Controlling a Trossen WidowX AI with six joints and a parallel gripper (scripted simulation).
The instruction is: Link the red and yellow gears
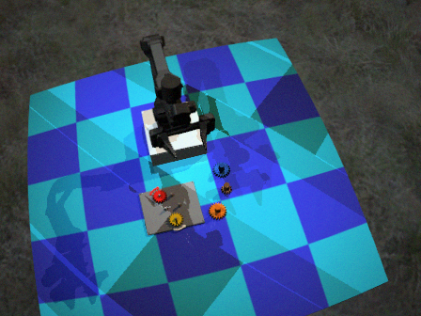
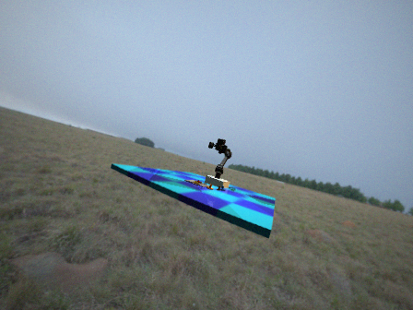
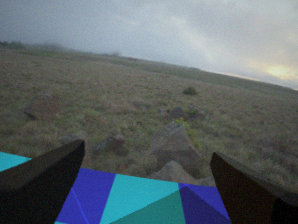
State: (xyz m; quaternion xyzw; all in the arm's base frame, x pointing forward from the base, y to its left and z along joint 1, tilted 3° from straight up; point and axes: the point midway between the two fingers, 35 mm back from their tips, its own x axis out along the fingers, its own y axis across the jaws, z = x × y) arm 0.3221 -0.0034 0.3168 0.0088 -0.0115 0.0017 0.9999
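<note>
My gripper tip is now 380 mm above the red gear, 110 mm to the left of it and 90 mm past it. Also, from my gripper tip: orange gear: 380 mm below, 70 mm to the left, 20 mm ahead; then dark blue gear: 380 mm below, 140 mm to the left, 130 mm behind; then white arrow: 390 mm below, 80 mm to the right, 40 mm ahead.
</note>
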